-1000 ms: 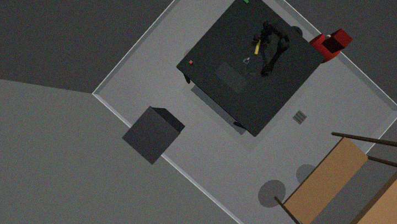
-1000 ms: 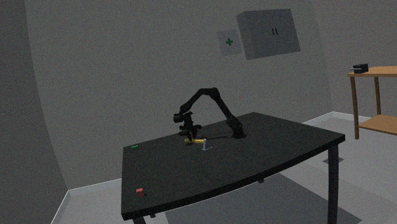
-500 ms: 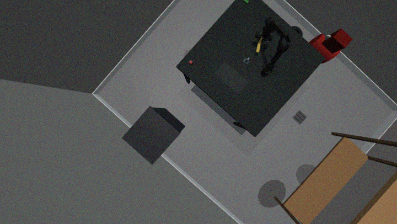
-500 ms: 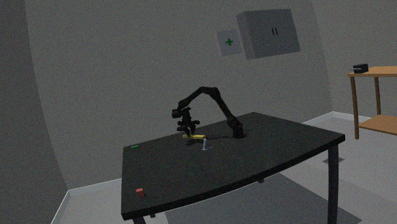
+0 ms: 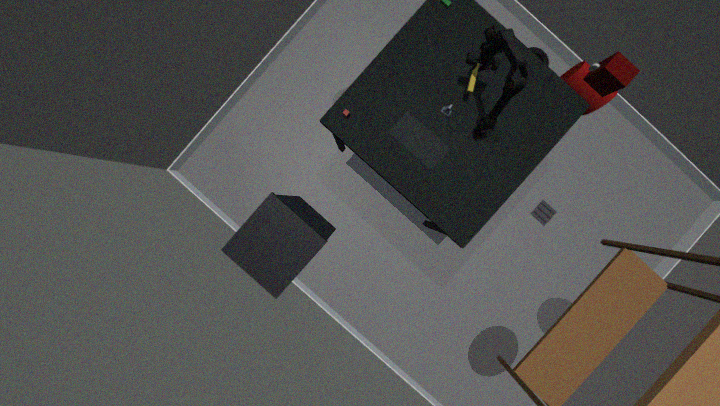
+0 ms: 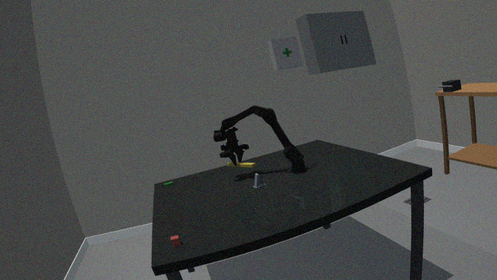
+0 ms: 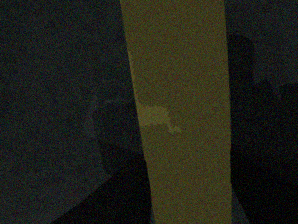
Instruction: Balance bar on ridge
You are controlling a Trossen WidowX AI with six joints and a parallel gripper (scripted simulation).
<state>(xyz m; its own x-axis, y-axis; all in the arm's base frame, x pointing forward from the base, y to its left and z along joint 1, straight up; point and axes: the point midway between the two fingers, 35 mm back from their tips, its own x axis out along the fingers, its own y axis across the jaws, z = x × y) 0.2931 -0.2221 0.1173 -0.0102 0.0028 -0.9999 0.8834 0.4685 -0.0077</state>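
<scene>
The yellow bar lies 3 cm to the left of my gripper tip and 1 cm behind it. From my gripper tip the other things lie so: flat green marker: 45 cm ahead, 28 cm to the right, 7 cm below; then red block: 72 cm to the left, 45 cm ahead, 7 cm below.
</scene>
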